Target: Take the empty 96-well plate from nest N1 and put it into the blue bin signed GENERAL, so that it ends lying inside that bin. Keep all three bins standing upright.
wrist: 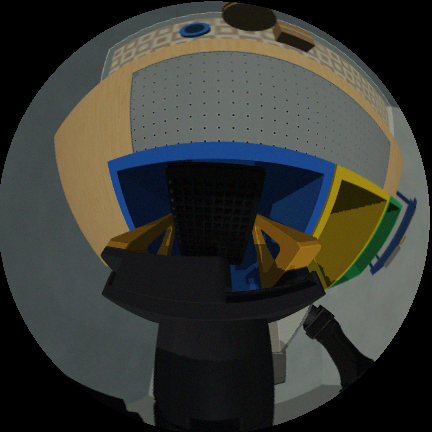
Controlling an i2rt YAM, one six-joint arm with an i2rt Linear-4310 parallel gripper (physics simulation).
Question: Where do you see a blue bin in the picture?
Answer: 296, 184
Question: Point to a black 96-well plate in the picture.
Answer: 214, 204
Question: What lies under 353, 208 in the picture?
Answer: A yellow bin.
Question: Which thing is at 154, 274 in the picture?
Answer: My gripper.
